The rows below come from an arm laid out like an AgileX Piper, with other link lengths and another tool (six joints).
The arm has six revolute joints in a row. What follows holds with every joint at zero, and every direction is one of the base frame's. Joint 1 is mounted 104.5 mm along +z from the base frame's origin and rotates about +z. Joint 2 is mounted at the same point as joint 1 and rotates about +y. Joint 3 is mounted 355.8 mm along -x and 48.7 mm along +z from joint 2 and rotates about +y. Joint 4 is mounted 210.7 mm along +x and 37.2 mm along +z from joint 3 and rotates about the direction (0.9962, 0, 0.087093). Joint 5 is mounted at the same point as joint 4 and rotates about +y. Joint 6 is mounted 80.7 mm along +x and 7.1 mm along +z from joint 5 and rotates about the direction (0.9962, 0, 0.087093). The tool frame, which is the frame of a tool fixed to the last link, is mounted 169.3 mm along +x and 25 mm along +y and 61 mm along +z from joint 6; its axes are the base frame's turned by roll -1.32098, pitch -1.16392 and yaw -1.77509 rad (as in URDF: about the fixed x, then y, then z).
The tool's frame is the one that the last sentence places.
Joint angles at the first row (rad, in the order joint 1, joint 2, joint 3, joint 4, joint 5, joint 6):
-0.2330, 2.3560, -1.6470, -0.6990, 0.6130, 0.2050
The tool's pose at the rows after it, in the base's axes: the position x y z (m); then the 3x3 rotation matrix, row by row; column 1 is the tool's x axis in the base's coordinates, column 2 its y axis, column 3 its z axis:
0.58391 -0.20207 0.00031; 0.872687 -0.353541 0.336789; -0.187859 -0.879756 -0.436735; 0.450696 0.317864 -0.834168
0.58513 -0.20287 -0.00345; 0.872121 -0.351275 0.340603; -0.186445 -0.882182 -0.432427; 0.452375 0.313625 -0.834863
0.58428 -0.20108 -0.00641; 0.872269 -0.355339 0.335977; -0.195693 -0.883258 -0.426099; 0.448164 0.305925 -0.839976
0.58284 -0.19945 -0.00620; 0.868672 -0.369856 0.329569; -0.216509 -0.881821 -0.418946; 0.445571 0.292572 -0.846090
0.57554 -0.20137 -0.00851; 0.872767 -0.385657 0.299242; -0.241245 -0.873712 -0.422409; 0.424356 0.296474 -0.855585
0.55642 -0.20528 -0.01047; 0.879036 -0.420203 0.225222; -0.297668 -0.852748 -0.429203; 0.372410 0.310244 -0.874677
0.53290 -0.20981 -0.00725; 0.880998 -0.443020 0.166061; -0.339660 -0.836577 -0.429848; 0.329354 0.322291 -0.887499
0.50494 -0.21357 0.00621; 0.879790 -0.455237 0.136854; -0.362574 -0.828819 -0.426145; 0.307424 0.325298 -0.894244
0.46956 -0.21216 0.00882; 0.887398 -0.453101 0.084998; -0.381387 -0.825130 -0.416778; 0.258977 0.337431 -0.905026
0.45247 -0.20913 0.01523; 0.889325 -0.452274 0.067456; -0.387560 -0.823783 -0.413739; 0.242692 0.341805 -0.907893
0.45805 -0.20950 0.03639; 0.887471 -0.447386 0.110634; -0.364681 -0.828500 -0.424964; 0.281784 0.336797 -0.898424
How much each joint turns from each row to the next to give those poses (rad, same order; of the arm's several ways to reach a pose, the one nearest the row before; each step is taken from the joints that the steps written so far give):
-0.0110, 0.0070, -0.0020, -0.0250, -0.0230, 0.0000
-0.0040, 0.0080, 0.0000, -0.0010, -0.0130, 0.0000
0.0010, 0.0030, 0.0020, 0.0110, 0.0000, 0.0000
0.0010, -0.0030, 0.0000, 0.0220, 0.0080, 0.0000
0.0000, -0.0020, 0.0000, 0.0150, 0.0330, 0.0000
0.0000, -0.0120, 0.0030, 0.0330, 0.0830, -0.0010
-0.0100, -0.0340, 0.0410, 0.0180, 0.0490, 0.0000
-0.0200, -0.0720, 0.0910, 0.0050, 0.0040, -0.0020
-0.0150, -0.0620, 0.1090, 0.0000, 0.0050, 0.0000
-0.0030, -0.0420, 0.0550, 0.0010, 0.0050, 0.0000
0.0000, -0.0400, -0.0060, 0.0000, -0.0040, -0.0220

